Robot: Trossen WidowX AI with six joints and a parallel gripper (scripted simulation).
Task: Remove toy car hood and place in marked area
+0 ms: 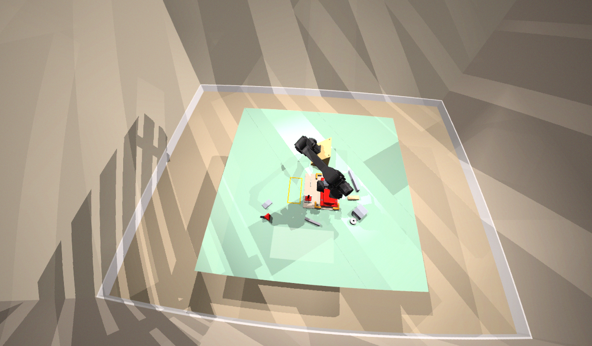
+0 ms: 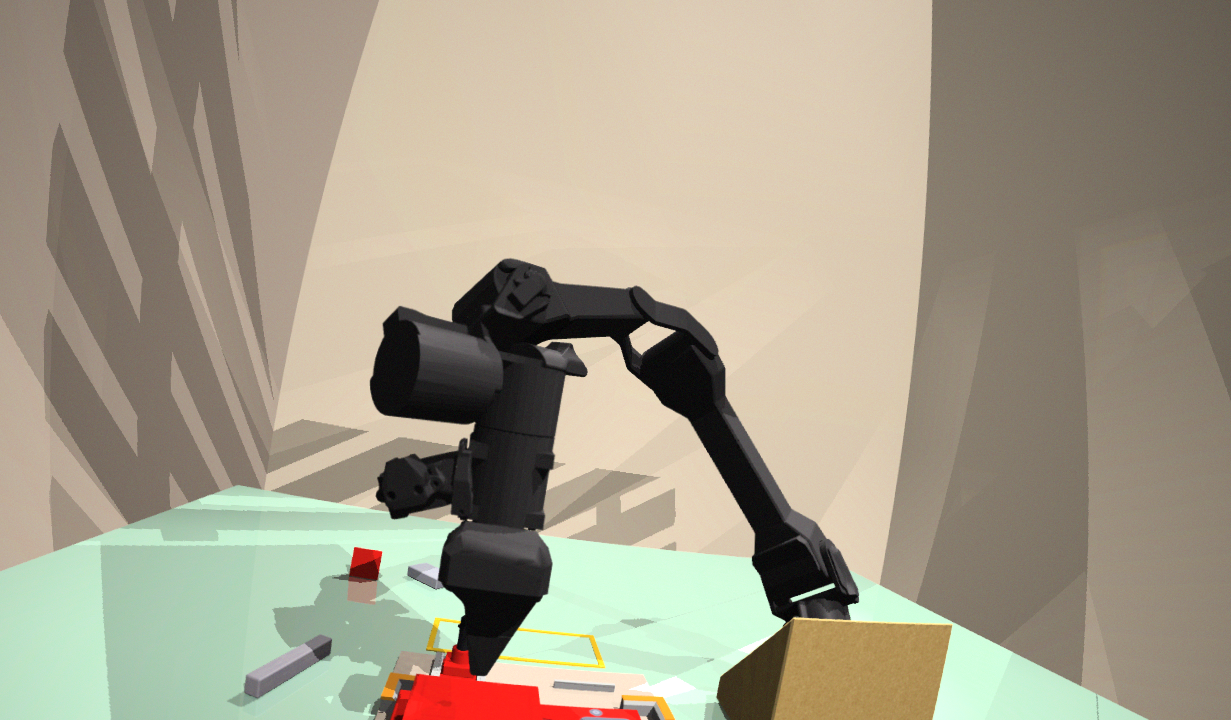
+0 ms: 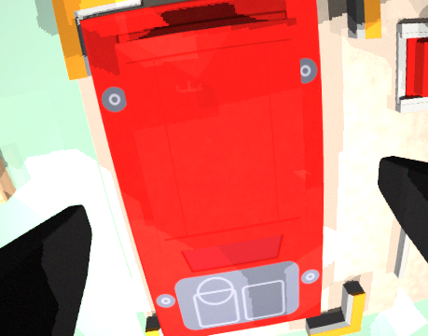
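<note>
My gripper tip is now 6 cm above the red hood. Also, from my gripper tip: white wheel 16 cm to the left, 13 cm ahead, 9 cm below.
</note>
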